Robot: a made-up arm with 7 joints. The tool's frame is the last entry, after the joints. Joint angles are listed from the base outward. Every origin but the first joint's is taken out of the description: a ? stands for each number. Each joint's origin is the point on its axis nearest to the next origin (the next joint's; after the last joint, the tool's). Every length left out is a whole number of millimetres.
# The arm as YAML. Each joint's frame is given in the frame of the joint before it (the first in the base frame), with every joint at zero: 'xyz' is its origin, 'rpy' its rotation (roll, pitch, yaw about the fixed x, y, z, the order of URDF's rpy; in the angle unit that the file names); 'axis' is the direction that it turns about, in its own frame. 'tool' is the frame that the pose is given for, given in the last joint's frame.
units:
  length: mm
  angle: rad
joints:
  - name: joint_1
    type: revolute
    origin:
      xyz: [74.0, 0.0, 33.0]
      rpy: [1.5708, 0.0, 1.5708]
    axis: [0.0, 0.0, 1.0]
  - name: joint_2
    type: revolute
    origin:
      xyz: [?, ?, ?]
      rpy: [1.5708, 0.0, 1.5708]
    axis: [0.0, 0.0, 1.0]
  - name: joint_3
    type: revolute
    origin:
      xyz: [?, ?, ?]
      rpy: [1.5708, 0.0, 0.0]
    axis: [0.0, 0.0, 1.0]
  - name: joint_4
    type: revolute
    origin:
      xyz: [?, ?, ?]
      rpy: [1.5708, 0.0, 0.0]
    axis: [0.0, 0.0, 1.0]
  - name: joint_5
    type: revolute
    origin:
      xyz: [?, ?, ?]
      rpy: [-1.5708, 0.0, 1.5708]
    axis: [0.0, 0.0, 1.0]
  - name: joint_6
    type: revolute
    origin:
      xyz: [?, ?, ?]
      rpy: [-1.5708, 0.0, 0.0]
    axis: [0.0, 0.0, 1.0]
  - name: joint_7
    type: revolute
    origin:
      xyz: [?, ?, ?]
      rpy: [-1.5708, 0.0, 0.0]
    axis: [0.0, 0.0, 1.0]
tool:
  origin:
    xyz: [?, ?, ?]
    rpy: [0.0, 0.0, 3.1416]
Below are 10 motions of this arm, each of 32 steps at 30 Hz.
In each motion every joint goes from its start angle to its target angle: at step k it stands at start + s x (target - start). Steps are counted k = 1, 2, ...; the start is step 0. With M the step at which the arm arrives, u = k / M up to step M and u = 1 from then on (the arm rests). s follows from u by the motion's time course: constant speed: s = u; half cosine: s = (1 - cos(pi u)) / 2; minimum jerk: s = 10 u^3 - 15 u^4 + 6 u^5.
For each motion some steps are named. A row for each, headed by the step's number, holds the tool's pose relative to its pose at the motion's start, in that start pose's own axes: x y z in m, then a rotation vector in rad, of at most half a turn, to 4 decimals.
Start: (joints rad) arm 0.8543 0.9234 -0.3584 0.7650 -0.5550 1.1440 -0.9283
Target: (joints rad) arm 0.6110 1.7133 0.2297 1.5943 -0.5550 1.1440 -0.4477
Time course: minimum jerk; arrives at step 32
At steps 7, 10, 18, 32:
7: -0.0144 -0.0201 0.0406 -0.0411 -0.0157 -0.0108
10: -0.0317 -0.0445 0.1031 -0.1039 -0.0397 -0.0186
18: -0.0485 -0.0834 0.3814 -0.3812 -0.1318 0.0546
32: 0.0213 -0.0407 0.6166 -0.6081 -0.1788 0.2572

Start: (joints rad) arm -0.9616 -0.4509 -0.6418 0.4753 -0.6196 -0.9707 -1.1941
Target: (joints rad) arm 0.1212 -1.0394 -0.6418 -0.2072 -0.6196 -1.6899 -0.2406
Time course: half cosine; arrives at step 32
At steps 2, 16, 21, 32:
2: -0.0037 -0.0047 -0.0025 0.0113 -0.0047 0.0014
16: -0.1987 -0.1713 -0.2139 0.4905 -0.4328 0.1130
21: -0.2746 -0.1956 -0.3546 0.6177 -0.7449 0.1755
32: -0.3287 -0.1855 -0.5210 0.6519 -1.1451 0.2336

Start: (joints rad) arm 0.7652 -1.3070 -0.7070 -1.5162 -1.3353 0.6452 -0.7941
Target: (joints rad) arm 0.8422 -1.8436 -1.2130 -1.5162 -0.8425 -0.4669 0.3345
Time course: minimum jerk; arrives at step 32
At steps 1, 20, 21, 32:
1: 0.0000 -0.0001 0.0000 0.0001 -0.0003 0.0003
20: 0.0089 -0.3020 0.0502 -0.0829 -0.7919 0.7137
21: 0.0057 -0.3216 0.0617 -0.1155 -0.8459 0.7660
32: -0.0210 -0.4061 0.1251 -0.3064 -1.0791 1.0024

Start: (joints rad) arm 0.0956 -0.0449 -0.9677 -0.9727 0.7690 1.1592 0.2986
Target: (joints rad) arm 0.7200 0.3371 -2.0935 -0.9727 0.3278 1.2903 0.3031
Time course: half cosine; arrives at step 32
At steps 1, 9, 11, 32:
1: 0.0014 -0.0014 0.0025 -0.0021 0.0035 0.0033
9: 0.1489 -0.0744 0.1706 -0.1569 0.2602 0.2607
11: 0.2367 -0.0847 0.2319 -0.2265 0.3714 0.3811
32: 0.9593 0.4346 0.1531 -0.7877 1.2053 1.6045

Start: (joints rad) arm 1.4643 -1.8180 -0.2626 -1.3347 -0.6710 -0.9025 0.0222
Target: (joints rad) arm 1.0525 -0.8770 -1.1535 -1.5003 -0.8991 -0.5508 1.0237
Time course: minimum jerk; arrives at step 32
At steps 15, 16, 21, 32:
15: -0.0049 0.0578 -0.1041 0.7480 0.3160 0.4338
16: -0.0123 0.0813 -0.1150 0.8559 0.3230 0.4772
21: -0.0495 0.2307 -0.1301 1.3547 0.2303 0.6212
32: -0.0580 0.3819 -0.0924 1.7091 -0.0059 0.6591

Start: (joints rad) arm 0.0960 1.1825 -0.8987 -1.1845 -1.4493 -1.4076 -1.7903
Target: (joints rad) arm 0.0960 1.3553 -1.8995 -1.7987 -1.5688 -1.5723 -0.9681
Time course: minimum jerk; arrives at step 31
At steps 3, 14, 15, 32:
3: 0.0000 -0.0009 -0.0017 0.0025 0.0094 0.0017
14: -0.0309 -0.0425 -0.1043 0.1816 0.4735 0.0918
15: -0.0414 -0.0474 -0.1206 0.2157 0.5386 0.1048
32: -0.1976 -0.0713 -0.2375 0.5756 1.0595 0.1971

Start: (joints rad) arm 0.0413 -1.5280 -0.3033 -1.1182 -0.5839 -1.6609 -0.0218
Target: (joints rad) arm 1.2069 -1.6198 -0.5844 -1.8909 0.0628 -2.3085 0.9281
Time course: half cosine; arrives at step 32
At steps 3, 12, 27, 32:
3: -0.0087 0.0053 0.0023 -0.0195 -0.0213 -0.0019
12: -0.1120 0.0953 0.0165 -0.3077 -0.2415 -0.0089
27: -0.1923 0.3202 -0.0342 -0.9612 -0.3035 0.0568
32: -0.1887 0.3357 -0.0408 -1.0143 -0.2842 0.0684

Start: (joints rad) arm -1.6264 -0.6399 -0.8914 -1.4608 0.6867 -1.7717 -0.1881
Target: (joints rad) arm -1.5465 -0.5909 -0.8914 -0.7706 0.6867 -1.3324 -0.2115
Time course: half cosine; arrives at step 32
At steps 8, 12, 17, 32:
8: -0.0877 -0.0141 0.0135 -0.0033 -0.0081 -0.0771
12: -0.1868 -0.0216 0.0220 -0.0028 -0.0160 -0.1631
17: -0.3349 -0.0166 0.0224 0.0059 -0.0258 -0.2909
32: -0.6036 0.0454 -0.0147 0.0481 -0.0413 -0.5285

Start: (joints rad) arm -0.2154 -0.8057 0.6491 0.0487 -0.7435 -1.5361 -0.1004
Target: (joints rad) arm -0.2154 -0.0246 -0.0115 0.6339 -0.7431 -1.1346 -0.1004
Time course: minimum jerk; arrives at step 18
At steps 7, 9, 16, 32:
7: 0.0017 -0.0743 0.0028 0.1098 0.0064 -0.1623
9: -0.0019 -0.1156 0.0030 0.1531 0.0179 -0.2808
16: -0.0108 -0.1852 0.0080 0.1583 0.0977 -0.5820
32: -0.0108 -0.1864 0.0083 0.1568 0.1008 -0.5891

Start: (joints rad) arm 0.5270 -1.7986 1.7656 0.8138 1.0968 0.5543 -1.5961
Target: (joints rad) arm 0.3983 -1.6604 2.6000 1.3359 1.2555 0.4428 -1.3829
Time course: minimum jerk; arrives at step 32
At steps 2, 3, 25, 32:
2: 0.0006 0.0015 -0.0006 0.0019 0.0002 0.0019
3: 0.0021 0.0048 -0.0019 0.0060 0.0006 0.0060
25: 0.0204 0.7568 -0.0395 0.6695 0.0827 0.8879
32: -0.0037 0.8155 -0.0241 0.7123 0.0880 0.9655

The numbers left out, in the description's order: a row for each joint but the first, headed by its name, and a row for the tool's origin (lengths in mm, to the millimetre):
joint_2: 127.0 -52.0 0.0
joint_3: -57.0 -442.0 0.0
joint_4: 34.0 140.0 0.0
joint_5: 26.0 371.0 0.0
joint_6: 31.0 -632.0 0.0
joint_7: -91.0 -10.0 0.0
tool: 66.0 84.0 0.0

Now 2 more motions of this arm.
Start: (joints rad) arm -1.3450 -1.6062 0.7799 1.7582 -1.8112 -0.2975 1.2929
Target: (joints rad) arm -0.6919 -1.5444 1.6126 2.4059 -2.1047 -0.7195 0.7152
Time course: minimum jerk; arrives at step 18
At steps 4, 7, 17, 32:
4: 0.0185 -0.0434 -0.0273 -0.0063 -0.0263 0.0458
7: 0.0905 -0.1474 -0.1020 -0.0417 -0.1339 0.1707
17: 0.3522 -0.2596 -0.1891 -0.2437 -0.7075 0.4265
32: 0.3526 -0.2595 -0.1890 -0.2442 -0.7091 0.4268

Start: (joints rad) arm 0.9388 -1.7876 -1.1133 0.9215 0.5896 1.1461 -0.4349
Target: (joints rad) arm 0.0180 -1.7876 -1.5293 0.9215 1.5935 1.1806 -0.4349
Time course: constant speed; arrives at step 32
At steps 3, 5, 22, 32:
3: -0.0819 -0.0183 -0.0130 0.0567 0.1392 -0.0435
5: -0.1433 -0.0274 -0.0145 0.0927 0.2312 -0.0788
22: -0.7540 0.0477 0.2771 0.3333 0.9483 -0.5744
32: -1.0104 0.2682 0.6895 0.4160 1.2642 -1.0218

